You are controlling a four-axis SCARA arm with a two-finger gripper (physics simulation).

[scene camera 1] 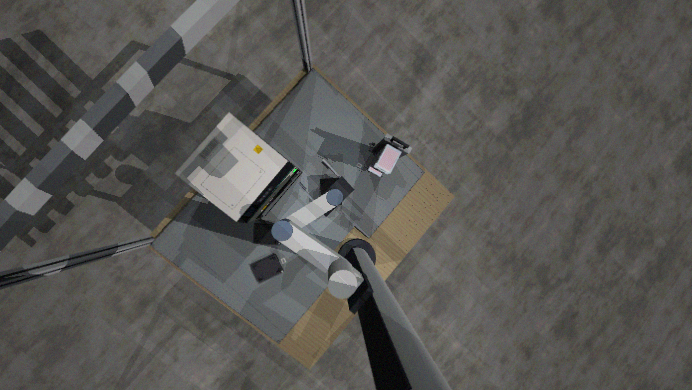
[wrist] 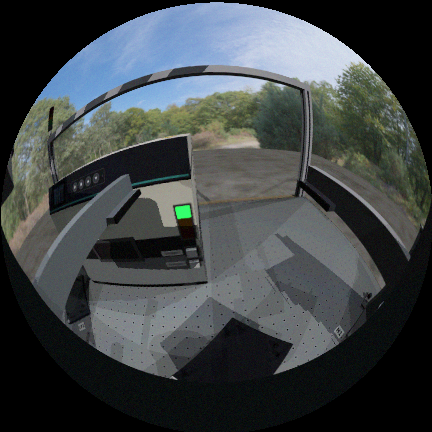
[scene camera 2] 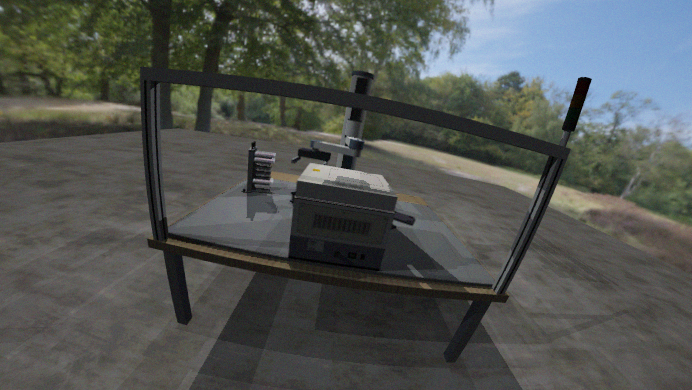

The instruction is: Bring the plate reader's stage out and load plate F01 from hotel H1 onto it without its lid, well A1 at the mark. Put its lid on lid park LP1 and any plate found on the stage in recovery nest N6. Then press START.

The gripper [wrist: 220,173] carries nothing. Also in view: a dark LP1 nest [wrist: 76,306].
